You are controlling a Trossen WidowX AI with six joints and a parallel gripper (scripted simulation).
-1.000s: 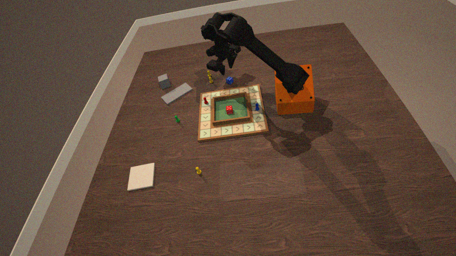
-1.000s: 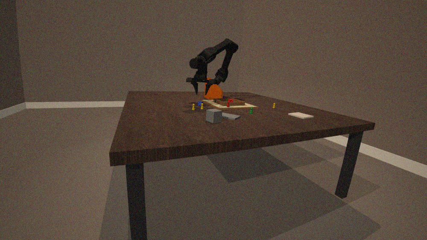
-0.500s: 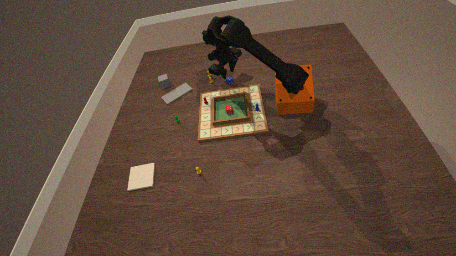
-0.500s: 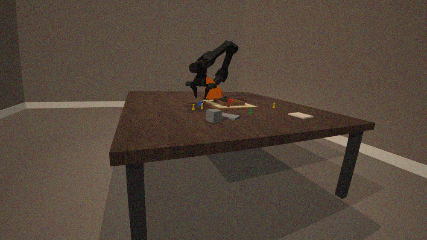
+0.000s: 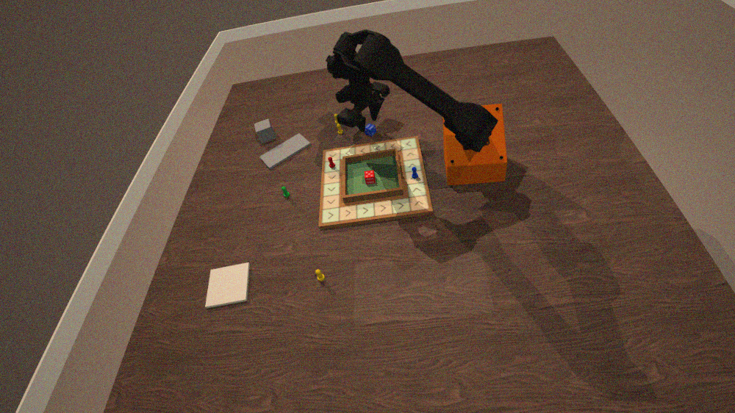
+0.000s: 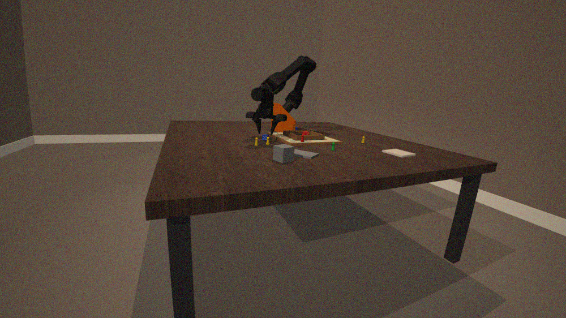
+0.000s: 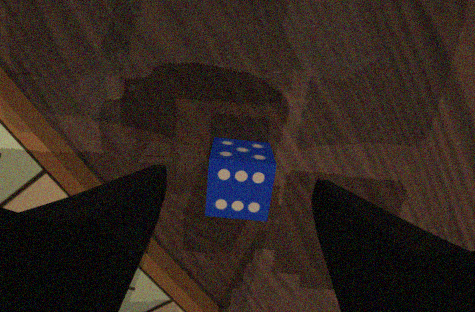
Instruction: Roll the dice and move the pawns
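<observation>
The red pawn is 120 mm ahead of my gripper tip and 130 mm to the left of it. From my gripper tip the other things lie so: blue pawn 110 mm behind, 230 mm to the left; then green tray 10 mm ahead, 210 mm to the left, 20 mm below; then grey slab 270 mm ahead, 20 mm to the left, 20 mm below.
</observation>
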